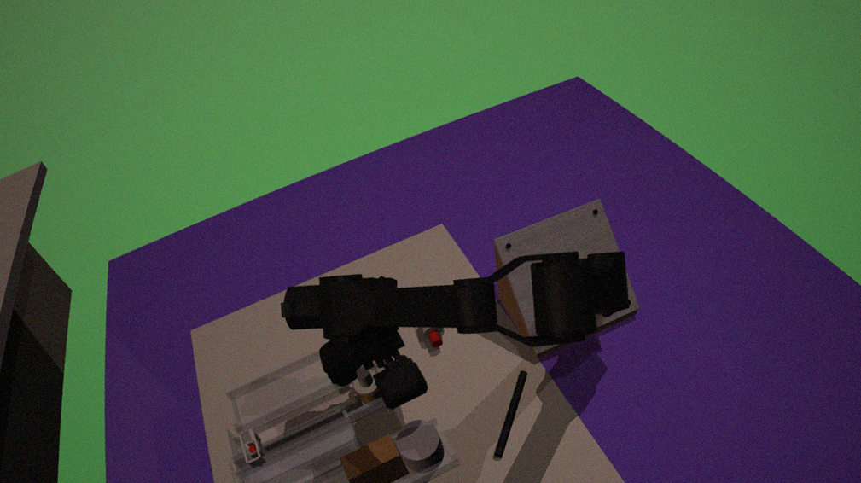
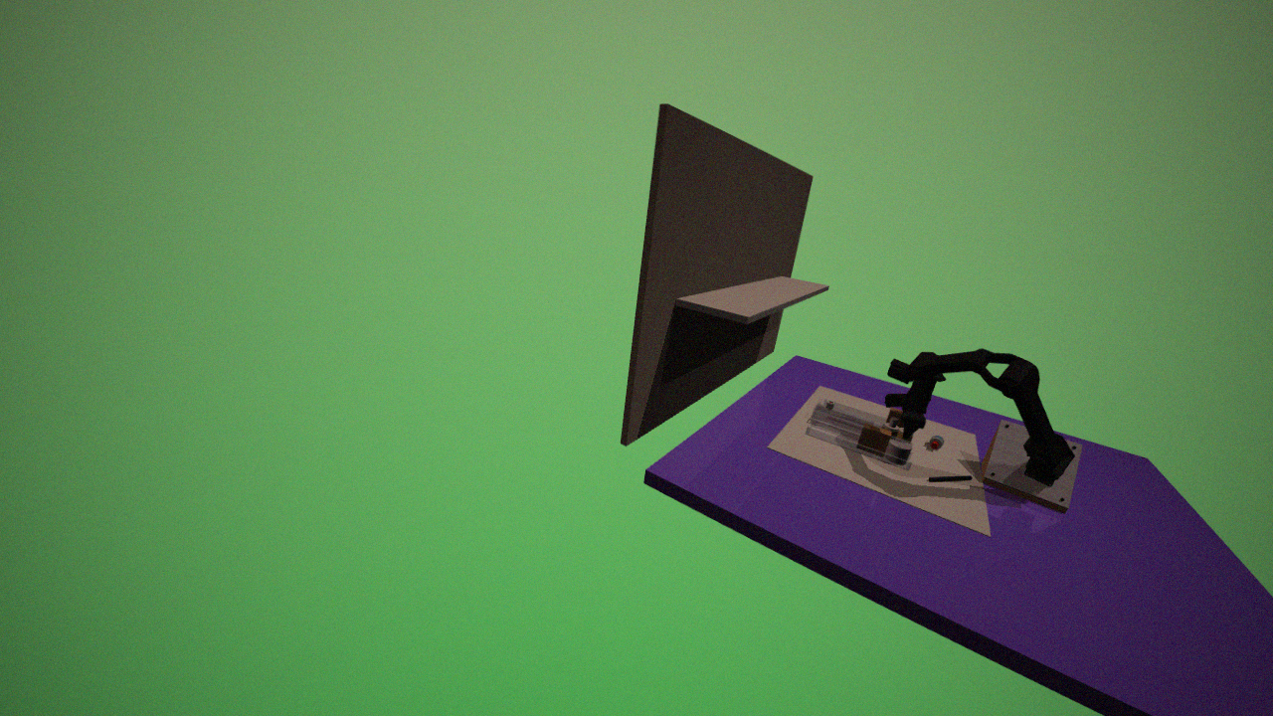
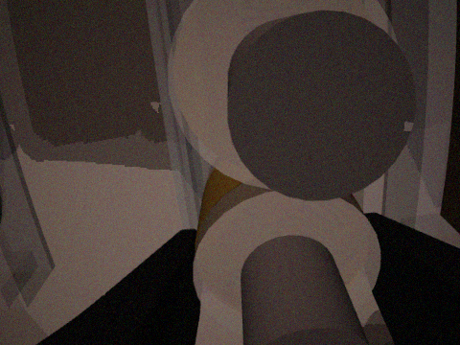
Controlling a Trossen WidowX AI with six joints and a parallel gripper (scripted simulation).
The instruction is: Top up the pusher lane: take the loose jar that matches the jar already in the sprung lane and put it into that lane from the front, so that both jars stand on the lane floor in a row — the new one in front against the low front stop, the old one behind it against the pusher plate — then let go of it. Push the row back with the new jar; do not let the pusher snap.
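Now: gripper tip 10 mm past the wide grey cylinder and 130 mm to the right of it. The rest, counted from my gripper tip: black rod (150 mm behind, 110 mm to the left, 20 mm below); red mark (220 mm ahead, 80 mm to the left, 40 mm above); sprung lane (150 mm ahead, 50 mm to the left, 10 mm below).
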